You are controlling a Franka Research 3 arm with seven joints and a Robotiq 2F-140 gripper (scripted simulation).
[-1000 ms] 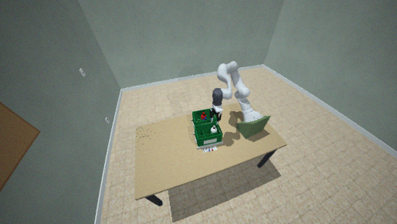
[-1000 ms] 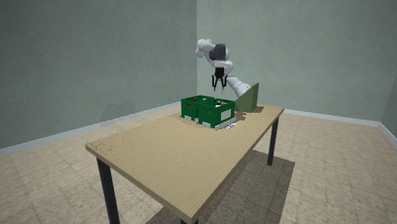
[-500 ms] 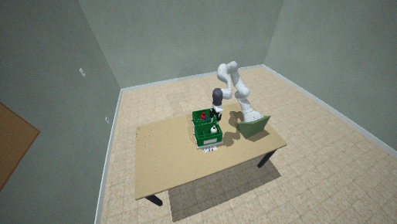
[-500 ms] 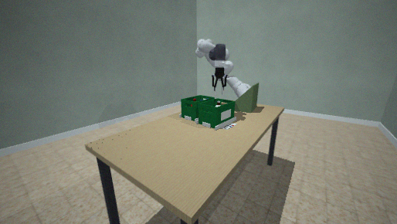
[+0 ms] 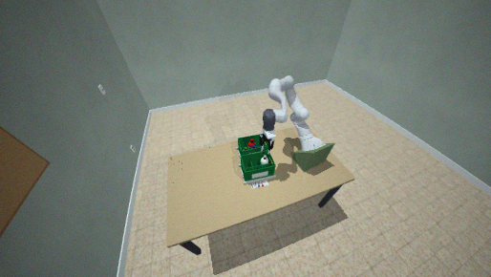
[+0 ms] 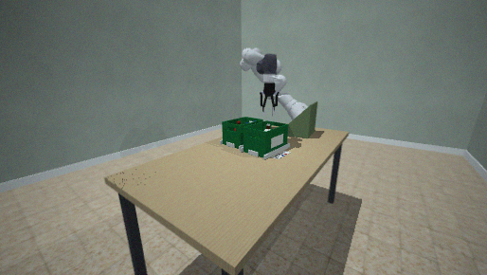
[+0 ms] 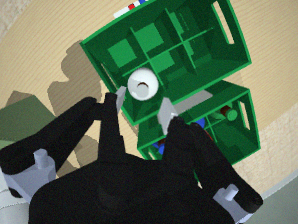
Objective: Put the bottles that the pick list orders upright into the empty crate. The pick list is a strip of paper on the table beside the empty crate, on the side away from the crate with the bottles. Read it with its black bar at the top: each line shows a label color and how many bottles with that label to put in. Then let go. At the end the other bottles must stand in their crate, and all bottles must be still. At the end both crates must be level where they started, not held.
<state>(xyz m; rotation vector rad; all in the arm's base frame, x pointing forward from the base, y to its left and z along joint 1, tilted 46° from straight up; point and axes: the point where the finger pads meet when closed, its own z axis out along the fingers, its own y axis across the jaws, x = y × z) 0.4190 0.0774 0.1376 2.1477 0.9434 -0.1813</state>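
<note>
Now: the blue-capped bottle 170 mm below my hand, 140 mm to the right of it and 30 mm behind it. From my hand the other things lie so: red-labelled bottle: 240 mm to the right, 170 mm below, 50 mm ahead; then white-capped bottle: 170 mm below; then green-capped bottle: 170 mm below, 150 mm to the right, 140 mm ahead.
</note>
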